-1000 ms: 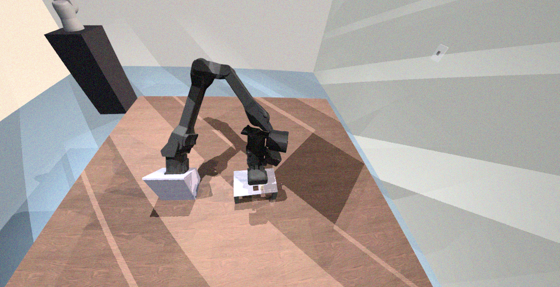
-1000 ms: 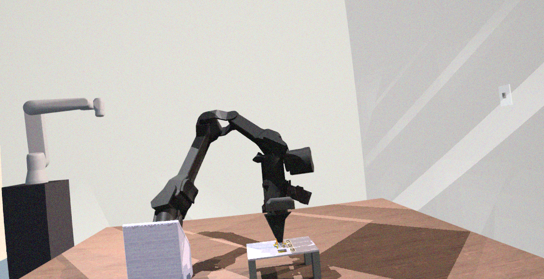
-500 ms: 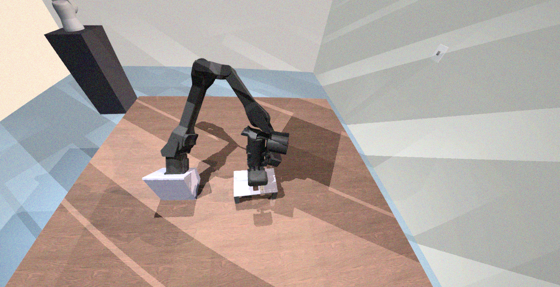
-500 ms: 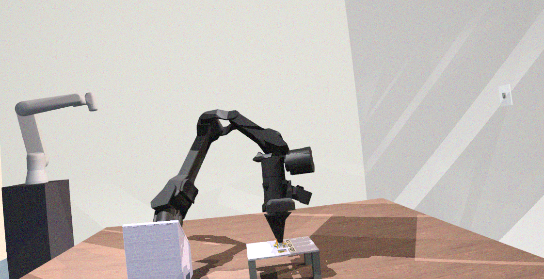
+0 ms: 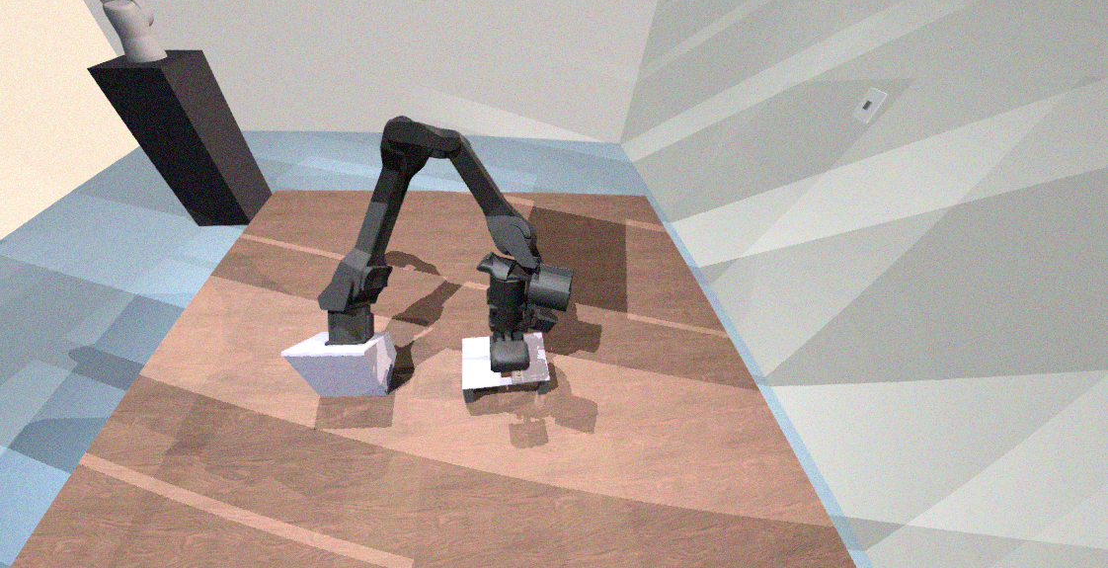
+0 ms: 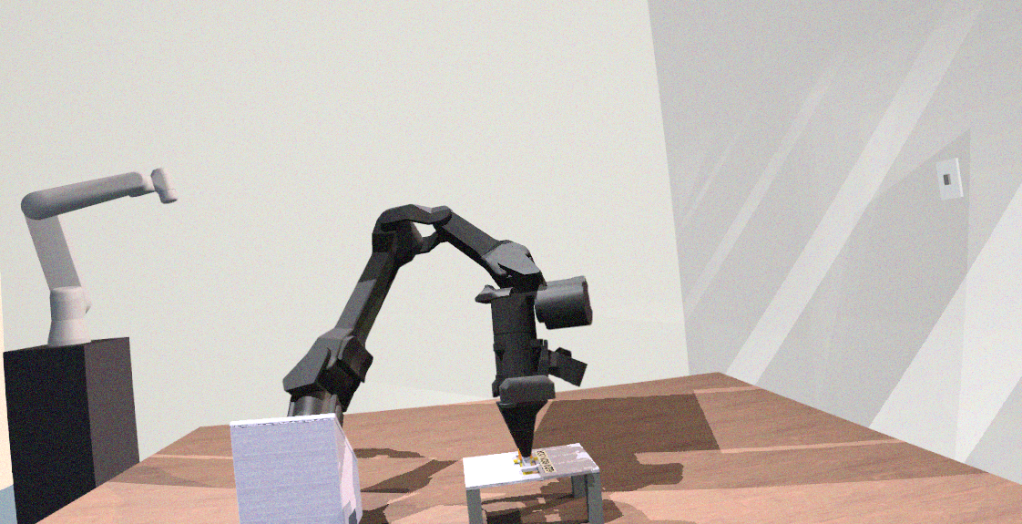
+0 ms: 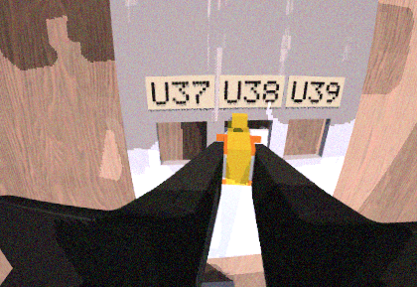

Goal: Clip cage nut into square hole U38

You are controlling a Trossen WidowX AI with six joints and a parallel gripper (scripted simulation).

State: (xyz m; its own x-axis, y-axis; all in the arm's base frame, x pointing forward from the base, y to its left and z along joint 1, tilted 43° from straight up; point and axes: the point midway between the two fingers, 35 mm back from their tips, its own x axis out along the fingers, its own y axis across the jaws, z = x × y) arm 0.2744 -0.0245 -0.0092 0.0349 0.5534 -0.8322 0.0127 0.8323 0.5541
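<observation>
My gripper tip is 1 cm above the cage nut.
</observation>
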